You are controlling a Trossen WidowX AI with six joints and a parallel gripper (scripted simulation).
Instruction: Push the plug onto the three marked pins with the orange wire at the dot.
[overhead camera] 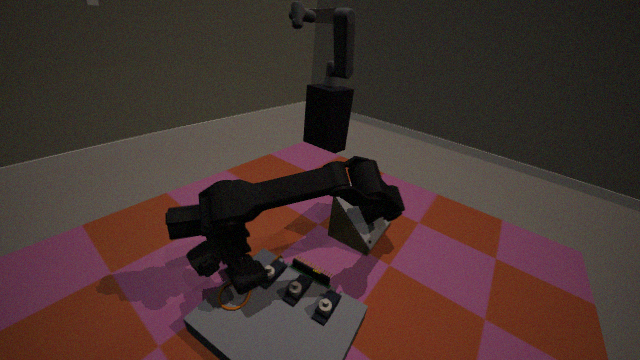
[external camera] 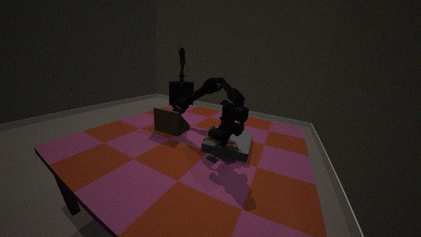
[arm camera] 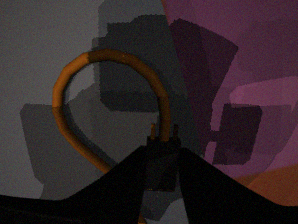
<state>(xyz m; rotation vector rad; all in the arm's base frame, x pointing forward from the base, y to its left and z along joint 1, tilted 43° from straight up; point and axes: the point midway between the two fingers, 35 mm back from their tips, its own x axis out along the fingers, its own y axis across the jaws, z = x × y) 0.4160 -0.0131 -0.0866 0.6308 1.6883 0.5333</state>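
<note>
Right now the yellow band is 14 cm behind my gripper tip, 11 cm to the left of it and 2 cm above it. The rest, counted from my gripper tip: grey printed holder: 2 cm ahead, 13 cm to the left, 3 cm below; then pin row: 14 cm behind, 10 cm to the left, 1 cm above.
</note>
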